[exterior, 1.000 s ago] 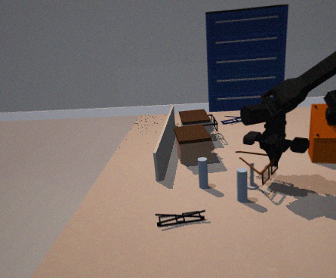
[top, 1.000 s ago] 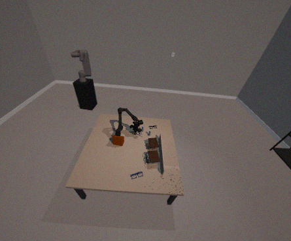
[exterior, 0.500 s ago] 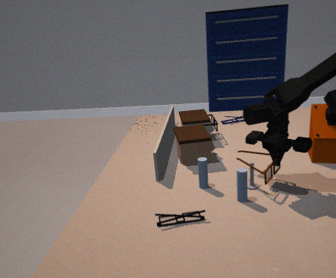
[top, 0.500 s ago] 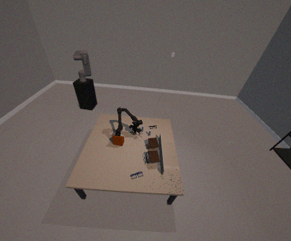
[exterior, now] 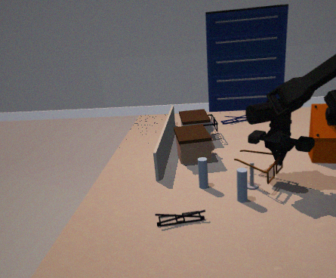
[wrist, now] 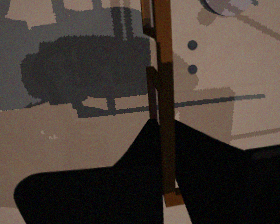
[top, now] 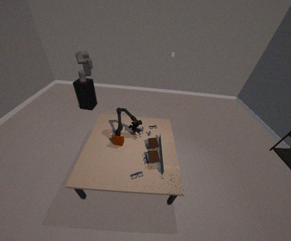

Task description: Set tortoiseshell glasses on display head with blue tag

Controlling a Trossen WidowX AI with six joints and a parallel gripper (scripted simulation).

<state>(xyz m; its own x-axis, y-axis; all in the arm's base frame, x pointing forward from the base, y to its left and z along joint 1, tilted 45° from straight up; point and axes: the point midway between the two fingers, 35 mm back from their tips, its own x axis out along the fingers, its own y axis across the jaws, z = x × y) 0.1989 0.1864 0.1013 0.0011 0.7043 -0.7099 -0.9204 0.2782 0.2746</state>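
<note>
Now: gripper tip 8 cm short of the thin post, 4 cm to the right of it and 3 cm above it. From my gripper tip the other things lie so: grey upright panel: 43 cm ahead, 27 cm to the right; then brown-topped display head: 28 cm ahead, 18 cm to the right.
</note>
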